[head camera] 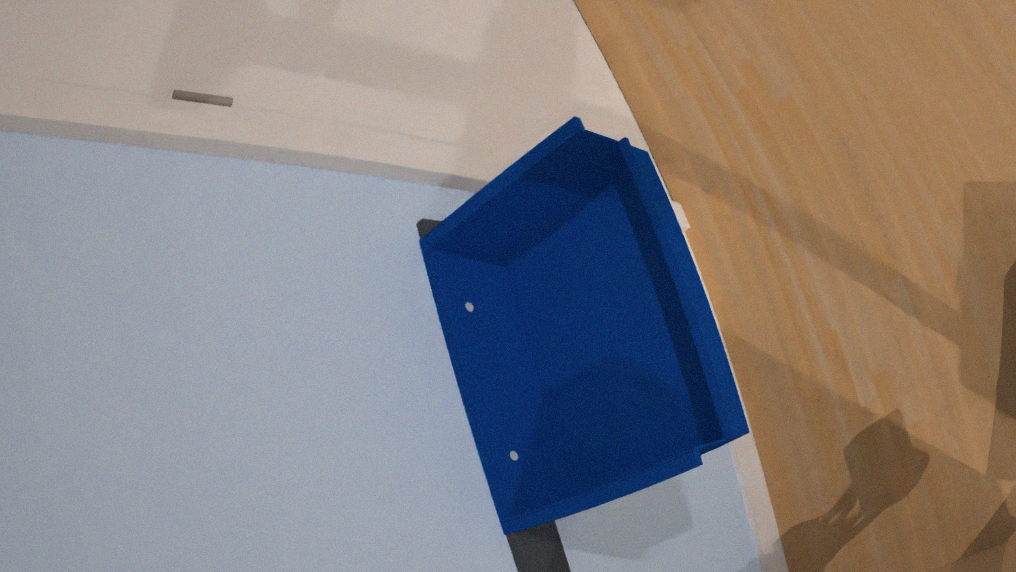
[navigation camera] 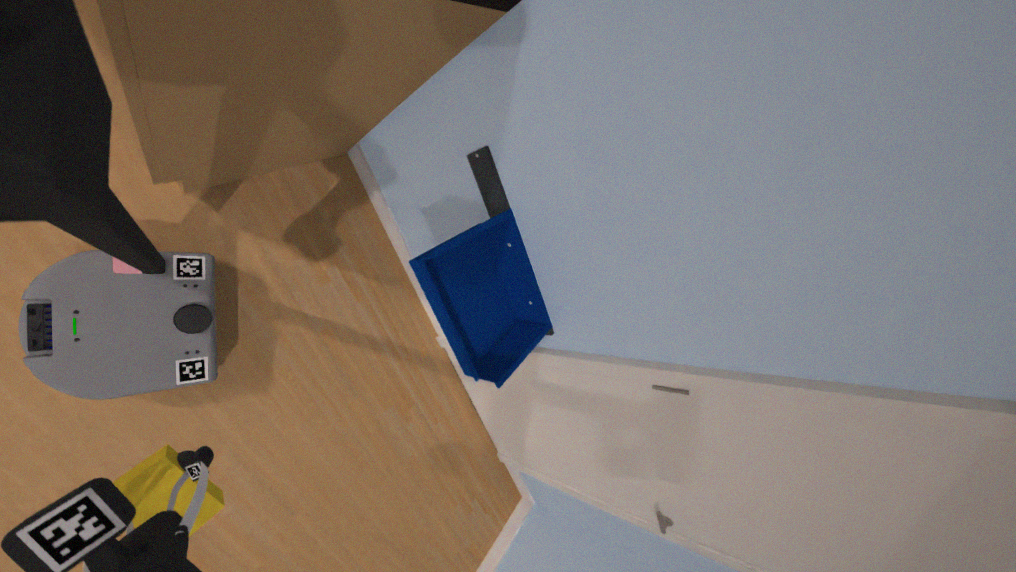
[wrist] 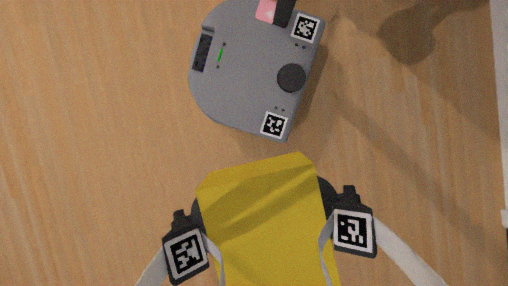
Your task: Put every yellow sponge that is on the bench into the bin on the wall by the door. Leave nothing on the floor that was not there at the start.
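Pixels of known places: gripper, fingertip midpoint: (navigation camera: 158,478) (wrist: 264,203); robot's base at its link origin: (navigation camera: 191,316) (wrist: 282,85).
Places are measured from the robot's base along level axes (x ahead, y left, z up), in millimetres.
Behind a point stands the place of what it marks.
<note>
My gripper (navigation camera: 167,490) @(x -37, y -179, z 666 mm) (wrist: 264,203) @(x -37, y -179, z 666 mm) is shut on a yellow sponge (navigation camera: 145,488) @(x -45, y -167, z 713 mm) (wrist: 265,225) @(x -40, y -174, z 713 mm), with a fingertip pressed on each side in the wrist view. The sponge is held above the floor, beside my base, and its lower part is cut off in the wrist view. The blue bin (head camera: 568,305) @(x 678, y -3, z 563 mm) (navigation camera: 476,291) @(x 614, y 48, z 563 mm) is fixed to the wall beside the door. Its open inside shows bare blue faces. In the navigation view the gripper and sponge are at the lower left, well apart from the bin. The bench's top surface does not show.
My grey base (navigation camera: 127,319) @(x -111, y 8, z 159 mm) (wrist: 245,75) @(x -113, y -29, z 160 mm) stands on the wooden floor (head camera: 853,213) @(x 446, y -202, z -1 mm) (navigation camera: 319,397) @(x 333, y -323, z 0 mm). A wooden cabinet (navigation camera: 234,78) @(x 48, y 393, z 642 mm) is at the upper left in the navigation view. The pale door (head camera: 398,42) @(x 985, y -412, z 652 mm) (navigation camera: 604,440) @(x 1037, y -511, z 760 mm) is beside the bin. A dark strip (head camera: 538,548) @(x 616, y 299, z 652 mm) (navigation camera: 487,177) @(x 583, y 361, z 655 mm) is behind the bin.
</note>
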